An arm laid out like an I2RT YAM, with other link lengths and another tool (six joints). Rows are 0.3 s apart.
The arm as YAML. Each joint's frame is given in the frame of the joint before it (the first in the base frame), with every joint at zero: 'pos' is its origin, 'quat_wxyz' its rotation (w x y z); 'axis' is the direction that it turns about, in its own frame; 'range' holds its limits. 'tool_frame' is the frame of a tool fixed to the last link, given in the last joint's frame.
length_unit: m
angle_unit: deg
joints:
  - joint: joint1
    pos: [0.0, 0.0, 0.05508]
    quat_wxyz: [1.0, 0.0, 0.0, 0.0]
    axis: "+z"
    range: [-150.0, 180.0]
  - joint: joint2
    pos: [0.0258, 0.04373, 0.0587]
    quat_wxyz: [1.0, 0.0, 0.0, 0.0]
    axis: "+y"
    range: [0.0, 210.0]
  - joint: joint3
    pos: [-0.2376, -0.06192, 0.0]
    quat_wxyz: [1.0, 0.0, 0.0, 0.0]
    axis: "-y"
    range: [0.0, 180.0]
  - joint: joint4
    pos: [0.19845, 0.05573, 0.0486]
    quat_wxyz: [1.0, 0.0, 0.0, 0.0]
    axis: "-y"
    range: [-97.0, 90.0]
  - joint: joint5
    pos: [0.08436, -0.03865, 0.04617]
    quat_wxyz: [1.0, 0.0, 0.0, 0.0]
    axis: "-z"
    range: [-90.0, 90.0]
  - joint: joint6
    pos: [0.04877, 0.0, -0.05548]
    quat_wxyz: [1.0, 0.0, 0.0, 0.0]
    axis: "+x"
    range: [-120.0, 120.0]
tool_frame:
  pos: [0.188, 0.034, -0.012]
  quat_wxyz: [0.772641, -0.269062, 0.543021, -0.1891]
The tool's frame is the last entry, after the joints.
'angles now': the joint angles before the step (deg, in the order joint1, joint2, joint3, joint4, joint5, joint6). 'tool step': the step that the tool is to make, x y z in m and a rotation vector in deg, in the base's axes. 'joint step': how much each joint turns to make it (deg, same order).
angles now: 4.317, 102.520, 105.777, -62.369, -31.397, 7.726
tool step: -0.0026, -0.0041, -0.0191, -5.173, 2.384, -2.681
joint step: 2.795, 0.197, -0.145, -1.342, 6.993, 2.577
